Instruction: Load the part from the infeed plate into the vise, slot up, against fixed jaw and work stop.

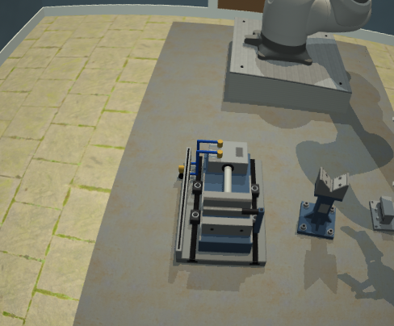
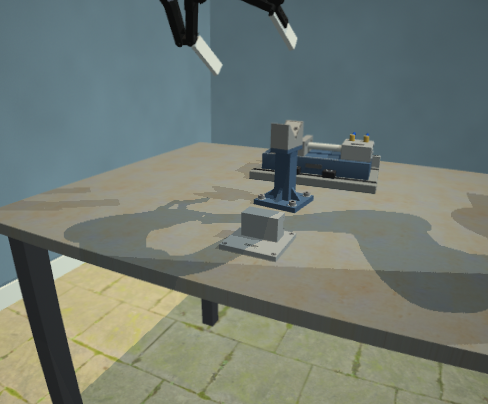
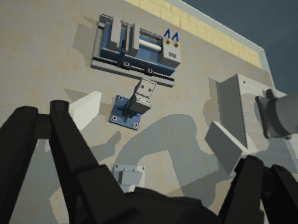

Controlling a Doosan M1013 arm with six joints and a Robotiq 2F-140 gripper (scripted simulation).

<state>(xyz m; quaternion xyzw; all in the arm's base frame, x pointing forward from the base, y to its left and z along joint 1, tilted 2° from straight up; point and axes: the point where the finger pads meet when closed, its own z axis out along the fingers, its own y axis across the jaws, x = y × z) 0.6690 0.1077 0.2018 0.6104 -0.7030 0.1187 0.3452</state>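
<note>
Right now the part is 250 mm below my hand, 80 mm to the left of it and 50 mm behind it. The rest, counted from my hand: work stop 280 mm to the right, 190 mm below, 10 mm behind; then infeed plate 280 mm below, 100 mm to the left, 50 mm behind; then blue pedestal 220 mm below, 100 mm to the right, 40 mm behind.
</note>
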